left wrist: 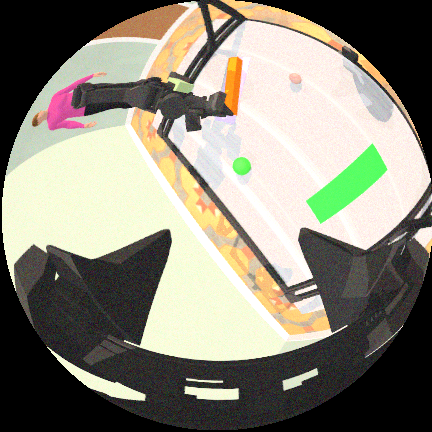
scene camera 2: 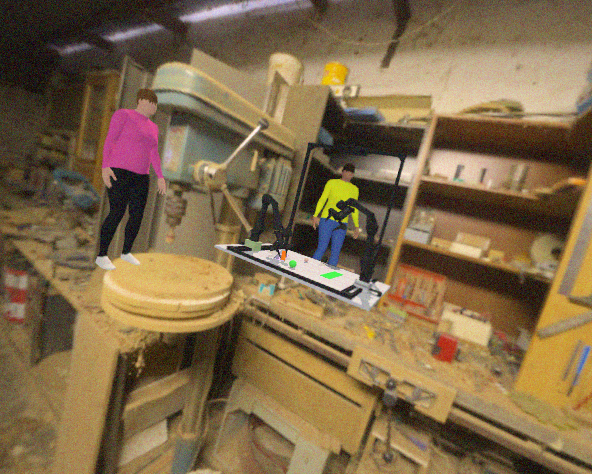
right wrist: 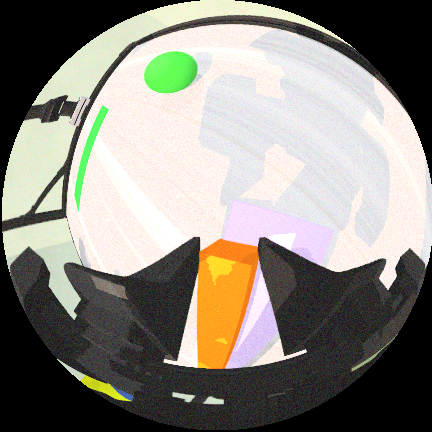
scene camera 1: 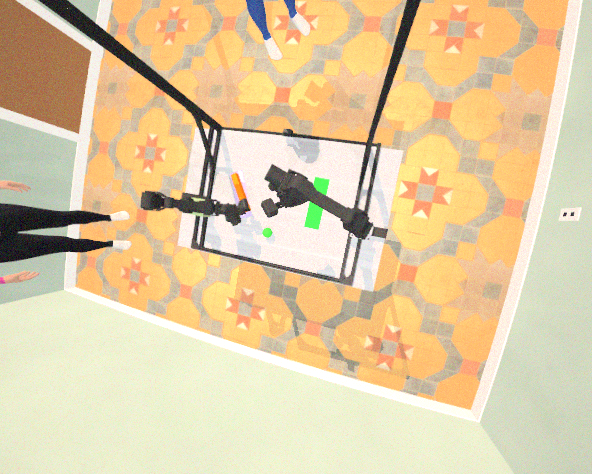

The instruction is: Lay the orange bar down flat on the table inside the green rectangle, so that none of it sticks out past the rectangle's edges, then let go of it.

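Frame: origin at the left arm's base, x back, y left, z down, level; centimetres.
Seen in the pictures: left gripper, fingertip midpoint: (left wrist: 237, 235) (scene camera 2: 328, 226) (scene camera 1: 280, 210); right gripper, fingertip midpoint: (left wrist: 229, 115) (scene camera 2: 283, 258) (right wrist: 229, 243) (scene camera 1: 248, 211); left arm's base, origin of the base link: (scene camera 2: 364, 280) (right wrist: 74, 108); right arm's base, origin of the base link: (left wrist: 168, 88) (scene camera 2: 254, 240).
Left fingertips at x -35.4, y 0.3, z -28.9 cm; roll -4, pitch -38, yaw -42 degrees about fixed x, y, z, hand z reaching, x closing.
Observation:
Pixels of each thing's top centre, then the offset from my left fingertips to it. "*": a spot on its surface instead.
- orange bar, middle of its top: (right wrist: 211, 352) (left wrist: 229, 82) (scene camera 1: 239, 192) (scene camera 2: 284, 253) dx -35.0, dy -5.4, dz +31.9 cm
- pale lavender patch, surface spot: (right wrist: 250, 217) * dx -28.0, dy +6.2, dz +35.1 cm
- green ball, middle of its top: (right wrist: 153, 59) (left wrist: 236, 166) (scene camera 1: 265, 232) (scene camera 2: 293, 260) dx -13.9, dy +13.3, dz +29.8 cm
- small pink ball, middle of its top: (left wrist: 293, 75) (scene camera 2: 306, 257) dx -20.2, dy -18.7, dz +31.7 cm
The orange bar (scene camera 1: 238, 186) (scene camera 2: 283, 255) (left wrist: 233, 82) (right wrist: 220, 300) is at the left of the table in scene camera 1, over a pale lavender patch (right wrist: 250, 217). My right gripper (right wrist: 229, 243) is shut on the bar near one end, a fingertip against each side. I cannot tell whether the bar touches the table. The green rectangle (scene camera 1: 322, 187) (scene camera 2: 331, 275) (left wrist: 347, 184) (right wrist: 87, 160) lies flat to the right of the bar, partly hidden by the left arm in scene camera 1. My left gripper (scene camera 1: 272, 191) (left wrist: 237, 235) is open and empty, high above the table.
A green ball (scene camera 1: 267, 232) (scene camera 2: 292, 264) (left wrist: 242, 166) (right wrist: 170, 72) sits near the right gripper. A small pink ball (left wrist: 295, 78) (scene camera 2: 306, 260) lies behind. A pale green block (left wrist: 181, 85) (scene camera 2: 253, 245) is beside the right arm. A black frame (scene camera 1: 280, 264) surrounds the work area.

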